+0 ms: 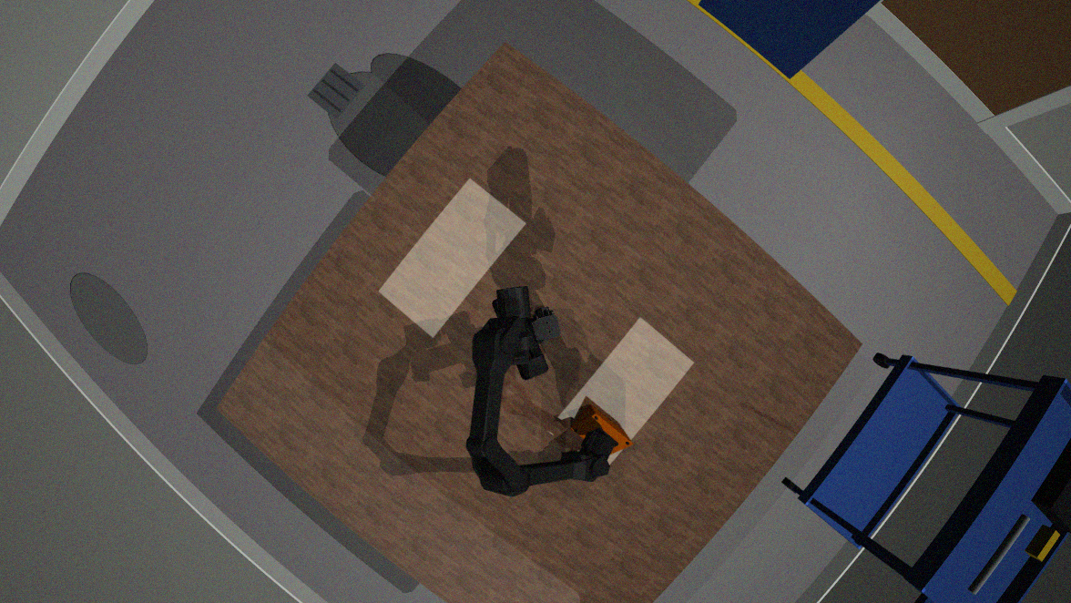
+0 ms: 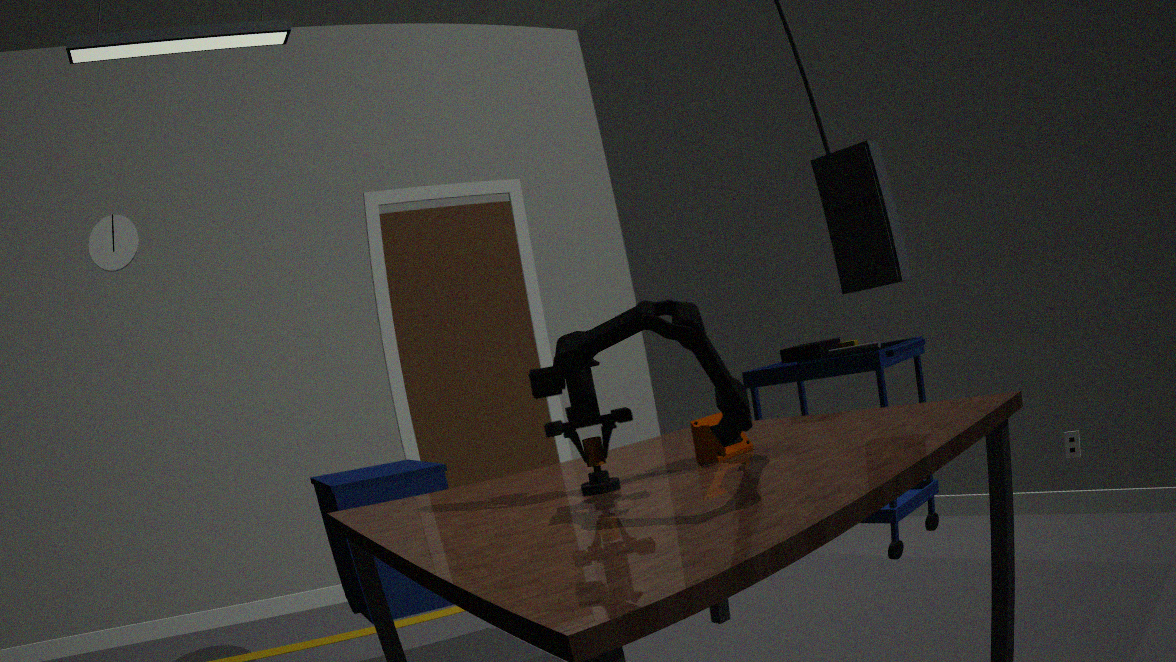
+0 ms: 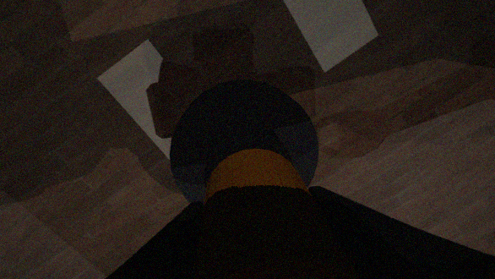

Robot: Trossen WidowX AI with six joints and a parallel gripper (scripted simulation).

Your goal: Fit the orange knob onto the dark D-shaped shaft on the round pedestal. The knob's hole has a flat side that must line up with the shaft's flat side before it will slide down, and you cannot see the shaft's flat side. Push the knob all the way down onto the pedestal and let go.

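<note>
Now: the orange knob 20 mm above my gripper tip. Round my gripper tip: round dark pedestal (40 mm below).
</note>
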